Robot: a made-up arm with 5 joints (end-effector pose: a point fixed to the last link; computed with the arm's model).
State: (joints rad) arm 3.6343 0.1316 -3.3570 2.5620 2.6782
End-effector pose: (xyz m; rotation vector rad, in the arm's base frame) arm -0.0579 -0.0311 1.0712 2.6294 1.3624 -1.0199
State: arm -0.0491 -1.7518 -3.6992 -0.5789 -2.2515
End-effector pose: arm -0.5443 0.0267 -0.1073 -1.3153 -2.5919 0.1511
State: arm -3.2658 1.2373 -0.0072 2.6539 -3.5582
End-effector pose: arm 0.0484 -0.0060 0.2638 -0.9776 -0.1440 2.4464
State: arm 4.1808 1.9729 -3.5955 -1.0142 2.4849
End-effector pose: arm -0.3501 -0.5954 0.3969 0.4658 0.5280 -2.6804
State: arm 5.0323 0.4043 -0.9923 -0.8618 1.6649
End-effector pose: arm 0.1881 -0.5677 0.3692 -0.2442 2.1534 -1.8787
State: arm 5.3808 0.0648 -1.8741 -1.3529 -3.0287
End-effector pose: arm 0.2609 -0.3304 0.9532 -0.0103 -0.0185 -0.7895
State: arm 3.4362 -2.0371 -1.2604 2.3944 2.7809
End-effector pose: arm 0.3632 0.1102 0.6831 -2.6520 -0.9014 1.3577
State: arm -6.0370 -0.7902 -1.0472 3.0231 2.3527
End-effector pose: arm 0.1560 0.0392 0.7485 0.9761 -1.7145 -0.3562
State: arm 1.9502 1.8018 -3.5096 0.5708 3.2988
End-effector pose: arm -0.3043 0.7632 0.4042 -1.7775 1.4207 1.2636
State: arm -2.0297 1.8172 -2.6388 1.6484 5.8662
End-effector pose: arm -0.2971 -0.6013 -0.1103 -1.6203 1.6896 0.3497
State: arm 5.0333 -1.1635 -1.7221 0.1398 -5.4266
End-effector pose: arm -0.0895 0.2692 1.0885 0.2731 -0.4798 2.7002
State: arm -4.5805 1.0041 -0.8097 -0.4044 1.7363
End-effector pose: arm -0.0521 0.3926 -0.0407 -2.9331 0.0493 0.0458
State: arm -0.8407 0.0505 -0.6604 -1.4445 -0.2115
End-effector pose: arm 0.3025 -0.3380 0.4636 1.2273 -0.3994 1.8468
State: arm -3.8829 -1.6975 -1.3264 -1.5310 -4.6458
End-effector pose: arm 0.3427 -0.3137 0.7740 1.3500 0.5415 0.7381
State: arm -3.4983 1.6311 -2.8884 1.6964 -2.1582
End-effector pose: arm -0.7400 0.2757 0.1341 -2.3056 1.8269 -0.6244
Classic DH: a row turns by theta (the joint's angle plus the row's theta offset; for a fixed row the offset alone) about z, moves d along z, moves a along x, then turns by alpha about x. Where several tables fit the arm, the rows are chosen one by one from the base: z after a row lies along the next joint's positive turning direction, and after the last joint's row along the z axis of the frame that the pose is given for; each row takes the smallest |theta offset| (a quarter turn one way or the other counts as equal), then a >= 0, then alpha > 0; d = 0 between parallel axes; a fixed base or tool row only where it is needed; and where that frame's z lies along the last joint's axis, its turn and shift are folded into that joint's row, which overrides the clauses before.
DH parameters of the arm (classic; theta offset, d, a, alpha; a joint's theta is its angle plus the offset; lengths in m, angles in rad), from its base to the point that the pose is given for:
joint 1: 0 0.355 0 -1.5708
joint 2: -1.3836 0 0.3277 0
joint 3: -0.4107 0 -0.4512 0
joint 4: -1.3473 0 -0.063 1.5708
joint 5: 3.1416 0.081 0 0

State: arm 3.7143 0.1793 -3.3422 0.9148 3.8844
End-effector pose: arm -0.0266 -0.0172 1.1985 1.0184 -0.0868 -1.6884
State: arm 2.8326 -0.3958 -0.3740 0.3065 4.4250
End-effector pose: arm -0.3837 0.1225 0.3850 2.0036 -2.0474 -0.5971
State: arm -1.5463 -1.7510 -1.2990 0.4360 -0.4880
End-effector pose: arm -0.0098 0.4006 0.9063 0.4791 -0.2802 1.0804
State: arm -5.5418 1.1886 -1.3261 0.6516 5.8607
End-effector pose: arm 0.3657 0.3349 -0.1051 2.4750 1.6284 -0.7689
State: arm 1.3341 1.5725 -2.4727 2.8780 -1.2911
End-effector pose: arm 0.1476 0.6118 0.0726 0.4359 1.6506 -2.5943
